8 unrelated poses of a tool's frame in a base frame.
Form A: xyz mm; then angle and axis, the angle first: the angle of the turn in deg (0 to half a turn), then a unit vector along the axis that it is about.
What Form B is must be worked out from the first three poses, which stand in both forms.
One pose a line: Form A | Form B
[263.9 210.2 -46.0 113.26 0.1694 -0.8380 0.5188] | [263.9 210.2 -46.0 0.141 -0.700 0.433 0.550]
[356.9 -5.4 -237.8 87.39 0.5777 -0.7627 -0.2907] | [356.9 -5.4 -237.8 0.399 -0.527 -0.201 0.723]
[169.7 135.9 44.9 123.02 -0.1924 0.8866 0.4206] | [169.7 135.9 44.9 -0.169 0.779 0.370 0.477]
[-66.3 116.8 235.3 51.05 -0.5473 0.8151 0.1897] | [-66.3 116.8 235.3 -0.236 0.351 0.082 0.902]
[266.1 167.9 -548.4 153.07 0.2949 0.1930 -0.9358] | [266.1 167.9 -548.4 0.287 0.188 -0.910 0.233]
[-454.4 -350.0 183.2 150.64 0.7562 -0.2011 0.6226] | [-454.4 -350.0 183.2 0.732 -0.195 0.602 0.253]
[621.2 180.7 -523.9 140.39 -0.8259 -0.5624 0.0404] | [621.2 180.7 -523.9 -0.777 -0.529 0.038 0.339]
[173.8 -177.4 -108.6 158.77 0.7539 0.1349 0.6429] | [173.8 -177.4 -108.6 0.741 0.133 0.632 0.184]
